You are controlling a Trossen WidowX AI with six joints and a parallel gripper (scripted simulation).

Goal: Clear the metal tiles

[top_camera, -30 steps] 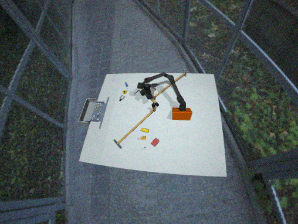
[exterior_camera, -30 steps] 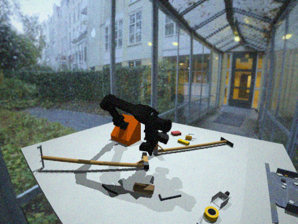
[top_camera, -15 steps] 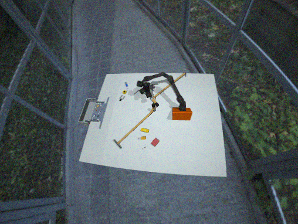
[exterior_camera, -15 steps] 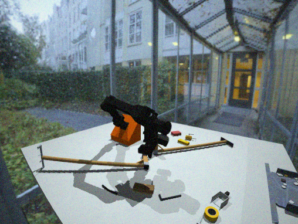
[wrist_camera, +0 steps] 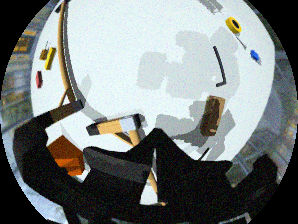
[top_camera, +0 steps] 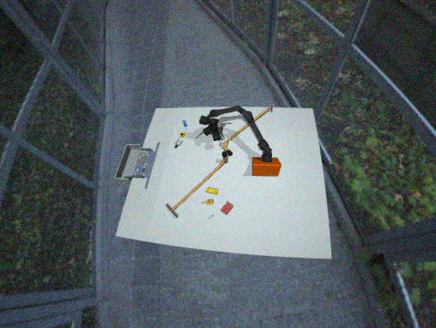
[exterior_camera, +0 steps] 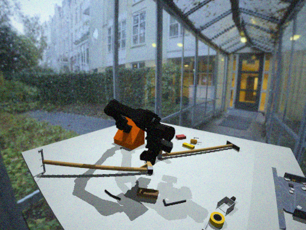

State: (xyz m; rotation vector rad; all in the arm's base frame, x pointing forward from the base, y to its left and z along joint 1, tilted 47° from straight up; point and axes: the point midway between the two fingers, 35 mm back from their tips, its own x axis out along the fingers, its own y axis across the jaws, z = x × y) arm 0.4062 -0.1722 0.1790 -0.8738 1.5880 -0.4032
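My gripper tip is 460 mm to the right of the yellow block, 70 mm above it and 10 mm short of it. Round my gripper tip: yellow tape roll: 330 mm ahead, 80 mm to the right, 70 mm below; then hex key: 150 mm ahead, 90 mm to the right, 80 mm below; then wooden block: 110 mm to the right, 70 mm below, 50 mm ahead.
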